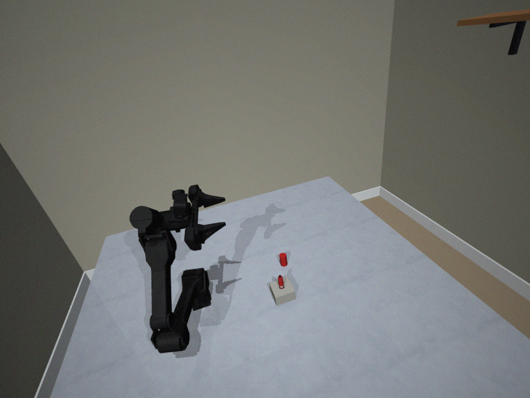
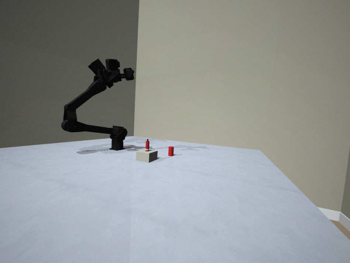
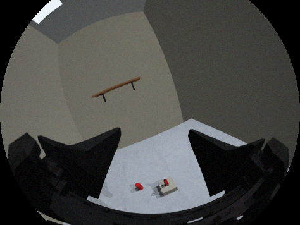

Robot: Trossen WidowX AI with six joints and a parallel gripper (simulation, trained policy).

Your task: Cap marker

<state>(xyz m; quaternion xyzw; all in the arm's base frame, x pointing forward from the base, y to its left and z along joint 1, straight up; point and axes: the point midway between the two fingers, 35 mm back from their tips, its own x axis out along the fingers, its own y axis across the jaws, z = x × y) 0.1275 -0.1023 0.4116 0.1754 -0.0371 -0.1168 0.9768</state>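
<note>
My gripper tip is now 18 cm short of the red cap, 16 cm to the right of it and 39 cm above it. Also, from my gripper tip: red marker: 13 cm ahead, 2 cm to the left, 34 cm below; then beige holder block: 13 cm ahead, 2 cm to the left, 39 cm below.
</note>
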